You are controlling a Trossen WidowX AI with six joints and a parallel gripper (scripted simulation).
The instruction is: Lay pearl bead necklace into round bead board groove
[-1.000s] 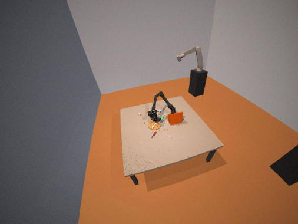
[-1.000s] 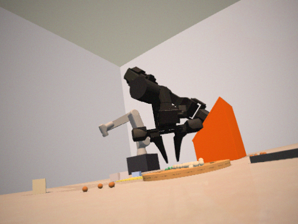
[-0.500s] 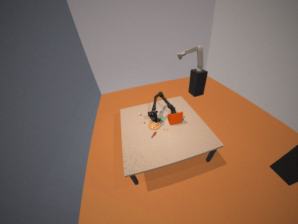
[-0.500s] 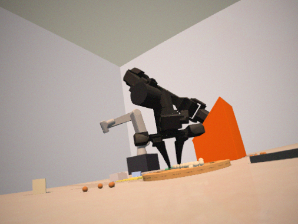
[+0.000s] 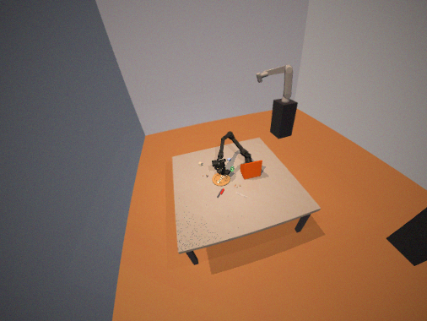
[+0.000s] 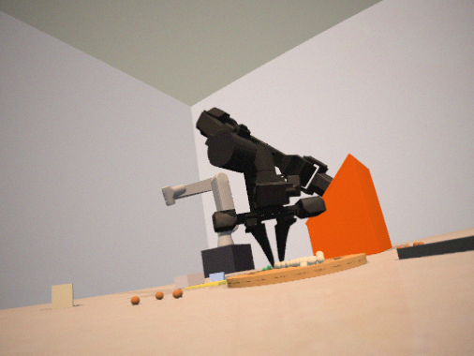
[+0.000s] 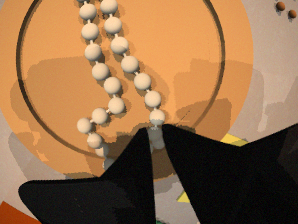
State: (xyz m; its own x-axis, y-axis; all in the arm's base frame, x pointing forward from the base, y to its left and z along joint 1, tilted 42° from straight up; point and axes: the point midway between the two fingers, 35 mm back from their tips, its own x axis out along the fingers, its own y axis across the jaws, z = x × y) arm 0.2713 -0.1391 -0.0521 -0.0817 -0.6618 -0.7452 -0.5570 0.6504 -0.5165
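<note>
Right now my gripper tip is 4 cm to the right of the round wooden bead board, 3 cm short of it and 1 cm above it. Also, from my gripper tip: tan cube: 29 cm to the right, 20 cm ahead; yellow flat piece: 13 cm to the right, 2 cm behind, 1 cm below; red-handled tool: 22 cm to the left, 9 cm ahead, 1 cm below.
</note>
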